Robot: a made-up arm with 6 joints.
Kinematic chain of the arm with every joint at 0, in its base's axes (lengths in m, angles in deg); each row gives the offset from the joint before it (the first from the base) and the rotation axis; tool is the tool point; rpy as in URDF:
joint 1: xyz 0 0 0.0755 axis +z
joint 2: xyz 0 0 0 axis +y
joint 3: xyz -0.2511 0 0.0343 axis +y
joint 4: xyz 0.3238 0 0.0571 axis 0.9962 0 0.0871
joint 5: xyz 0 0 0 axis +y
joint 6: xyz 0.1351 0 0.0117 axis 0.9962 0 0.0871
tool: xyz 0 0 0 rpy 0 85 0
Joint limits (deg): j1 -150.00..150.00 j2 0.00..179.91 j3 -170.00..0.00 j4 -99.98..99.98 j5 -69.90..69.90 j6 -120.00..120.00
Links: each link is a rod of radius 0.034 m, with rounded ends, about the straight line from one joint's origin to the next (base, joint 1, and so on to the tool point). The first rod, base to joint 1, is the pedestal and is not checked.
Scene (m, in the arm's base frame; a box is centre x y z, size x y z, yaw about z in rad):
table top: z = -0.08
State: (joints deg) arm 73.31 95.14 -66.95 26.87 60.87 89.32
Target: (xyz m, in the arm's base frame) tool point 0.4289 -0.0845 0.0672
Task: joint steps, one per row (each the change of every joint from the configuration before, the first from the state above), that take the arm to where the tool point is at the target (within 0.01 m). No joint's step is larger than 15 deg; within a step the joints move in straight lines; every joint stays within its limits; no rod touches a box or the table.
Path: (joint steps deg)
1: -14.33 1.54 -1.26 -3.42 -1.56 0.00
2: -14.33 1.55 -1.27 -3.42 -1.56 0.00
3: -14.34 1.54 -1.26 -3.42 -1.56 0.00
4: -14.33 1.54 -1.26 -3.42 -1.56 0.00
5: -14.33 1.55 -1.27 -3.42 -1.56 0.00
6: -14.33 1.54 -1.26 -3.42 -1.56 0.00

